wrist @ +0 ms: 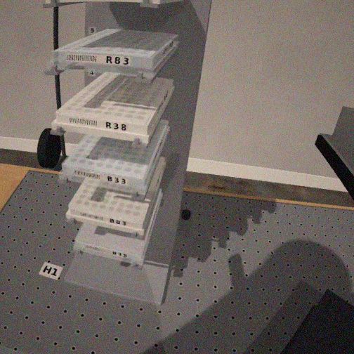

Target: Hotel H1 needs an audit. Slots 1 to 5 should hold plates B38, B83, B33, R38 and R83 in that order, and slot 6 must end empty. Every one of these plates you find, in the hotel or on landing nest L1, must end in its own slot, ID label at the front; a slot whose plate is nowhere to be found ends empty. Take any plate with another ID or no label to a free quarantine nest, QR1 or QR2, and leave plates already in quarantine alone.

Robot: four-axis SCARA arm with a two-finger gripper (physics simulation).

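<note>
Hotel H1 [187,110] stands left of centre in the wrist view. Plate R83 [102,60] sits at the number 5, R38 [100,122] at the number 4, then B33 [95,177] and B83 [102,218] below. The lowest plate [102,246] has a small blurred label that looks like B38. These labels face the front. Above R83, the lower edge of a white plate [100,4] is cut off by the top of the view; its label is hidden. Part of my open, empty gripper shows at the right edge, away from the hotel; its fingertips cannot be made out.
The H1 tag [50,270] lies on the perforated deck [30,230] left of the hotel foot. A dark nest-like block [327,325] is partly in view at the lower right. A black pole with a wheel [49,148] stands behind the hotel at left. A wall rises behind.
</note>
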